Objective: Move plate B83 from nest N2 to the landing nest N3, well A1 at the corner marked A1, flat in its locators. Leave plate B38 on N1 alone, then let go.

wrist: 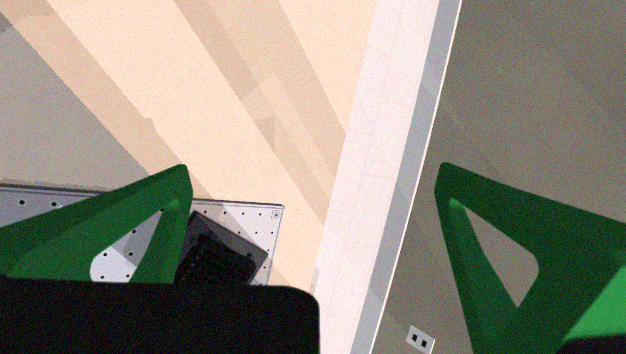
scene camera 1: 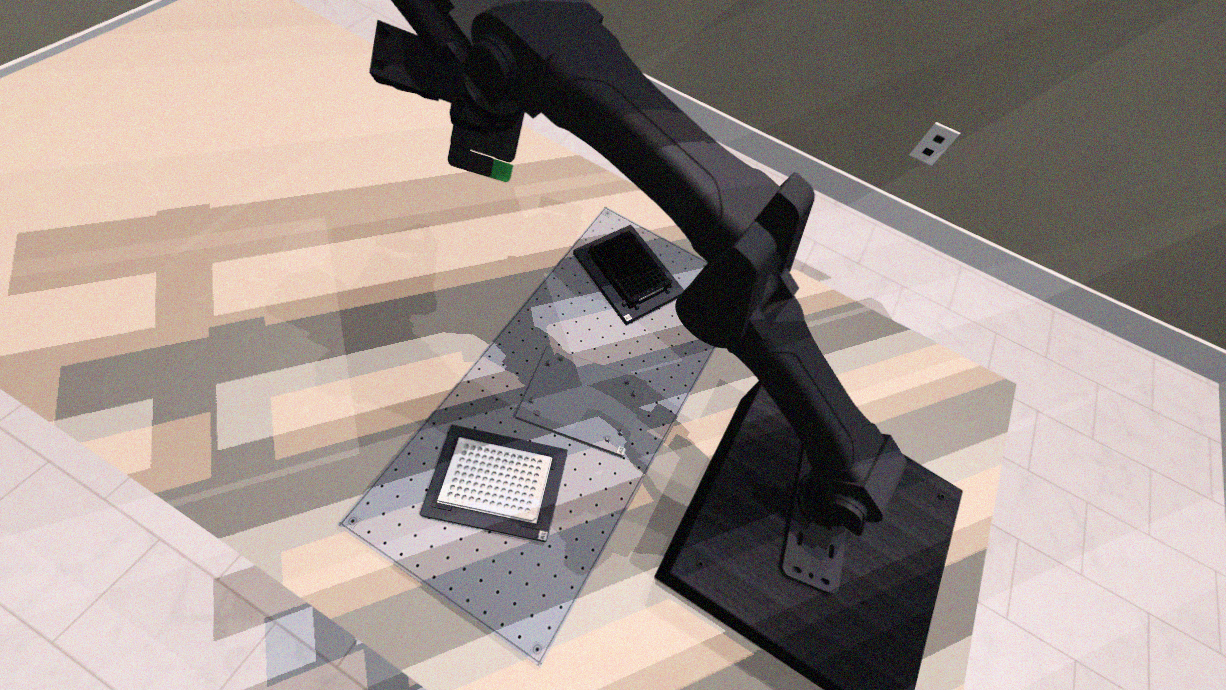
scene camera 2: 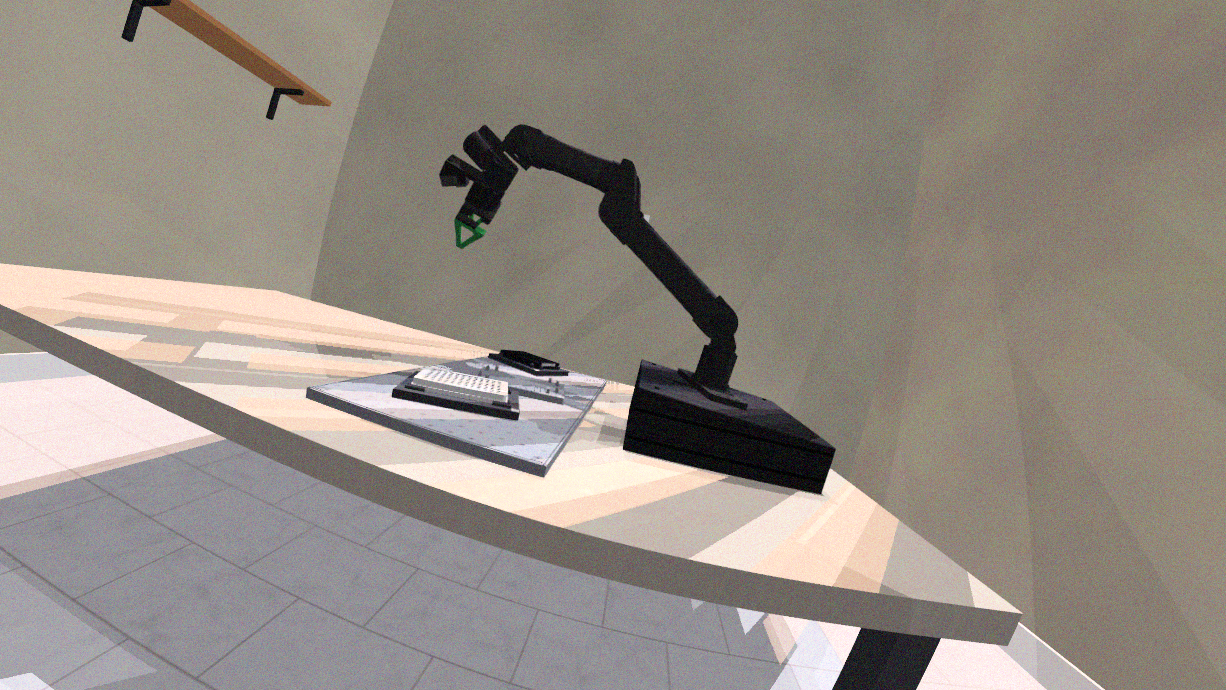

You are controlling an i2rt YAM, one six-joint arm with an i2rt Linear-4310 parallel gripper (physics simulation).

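Note:
A white 96-well plate (scene camera 1: 495,482) (scene camera 2: 460,384) lies in a dark nest (scene camera 1: 489,520) (scene camera 2: 454,408) at the near end of the perforated board. A black plate (scene camera 1: 632,264) (scene camera 2: 529,359) (wrist: 217,262) sits in another dark nest (scene camera 1: 609,287) (wrist: 205,225) at the far end. A pale, see-through nest (scene camera 1: 573,413) (scene camera 2: 549,396) between them is empty, with small locators standing up. Plate and nest labels are too small to read. My gripper (scene camera 1: 492,168) (scene camera 2: 469,231) (wrist: 313,177) is open and empty, high above the table beyond the board's far end. The wrist view partly hides the black plate.
The perforated board (scene camera 1: 497,591) (scene camera 2: 531,458) (wrist: 277,225) lies on the table beside the arm's black base (scene camera 1: 892,591) (scene camera 2: 729,462). A wooden shelf (scene camera 2: 240,51) is on the wall. A wall outlet (scene camera 1: 934,144) (wrist: 420,339) shows beyond the table.

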